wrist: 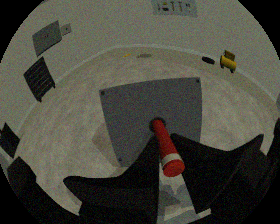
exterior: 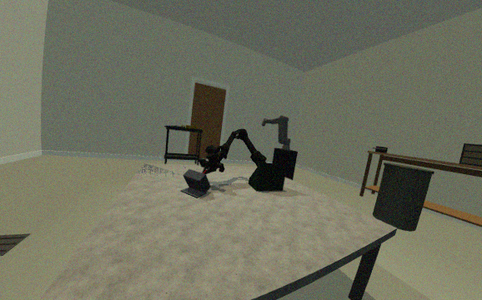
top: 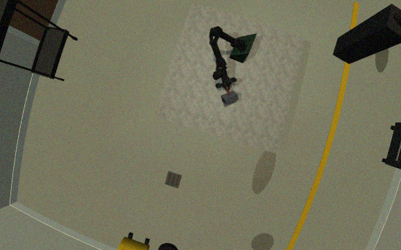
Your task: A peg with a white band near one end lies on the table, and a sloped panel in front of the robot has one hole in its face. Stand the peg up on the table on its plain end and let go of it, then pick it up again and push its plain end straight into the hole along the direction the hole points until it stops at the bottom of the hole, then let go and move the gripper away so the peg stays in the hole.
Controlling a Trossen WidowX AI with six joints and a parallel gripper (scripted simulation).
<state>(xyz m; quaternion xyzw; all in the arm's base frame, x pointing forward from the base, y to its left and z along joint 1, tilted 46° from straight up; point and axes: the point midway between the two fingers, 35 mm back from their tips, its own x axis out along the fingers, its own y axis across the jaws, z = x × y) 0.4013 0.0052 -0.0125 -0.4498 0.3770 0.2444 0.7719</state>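
The sloped grey panel lies 40 mm to the left of my gripper tip, 40 mm below it and 40 mm ahead of it. From my gripper tip the other things lie so: red peg (10 mm to the right, 10 mm behind, 10 mm above).
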